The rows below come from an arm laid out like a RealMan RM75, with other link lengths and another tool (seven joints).
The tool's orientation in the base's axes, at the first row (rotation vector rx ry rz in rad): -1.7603, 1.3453, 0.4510
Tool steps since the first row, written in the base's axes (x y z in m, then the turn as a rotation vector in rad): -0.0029, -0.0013, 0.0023, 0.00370, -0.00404, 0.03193; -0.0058, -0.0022, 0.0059, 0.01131, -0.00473, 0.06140; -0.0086, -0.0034, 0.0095, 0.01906, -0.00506, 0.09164; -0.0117, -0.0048, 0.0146, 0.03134, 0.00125, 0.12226; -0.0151, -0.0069, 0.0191, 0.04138, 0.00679, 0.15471; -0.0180, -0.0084, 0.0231, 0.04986, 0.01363, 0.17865; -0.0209, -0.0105, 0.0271, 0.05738, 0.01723, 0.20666; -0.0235, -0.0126, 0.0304, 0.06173, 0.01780, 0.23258; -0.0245, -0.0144, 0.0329, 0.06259, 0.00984, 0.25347
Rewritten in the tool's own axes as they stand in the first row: -0.0019, 0.0018, -0.0029, -0.01901, -0.01611, -0.02070; -0.0049, 0.0030, -0.0063, -0.03690, -0.03498, -0.03654; -0.0078, 0.0042, -0.0099, -0.05551, -0.05431, -0.05250; -0.0117, 0.0050, -0.0146, -0.07679, -0.07831, -0.06247; -0.0148, 0.0064, -0.0195, -0.09971, -0.10096, -0.07456; -0.0178, 0.0075, -0.0236, -0.11790, -0.11881, -0.08107; -0.0204, 0.0087, -0.0281, -0.13737, -0.13725, -0.09268; -0.0224, 0.0098, -0.0322, -0.15465, -0.15178, -0.10615; -0.0235, 0.0098, -0.0353, -0.16443, -0.16059, -0.12424
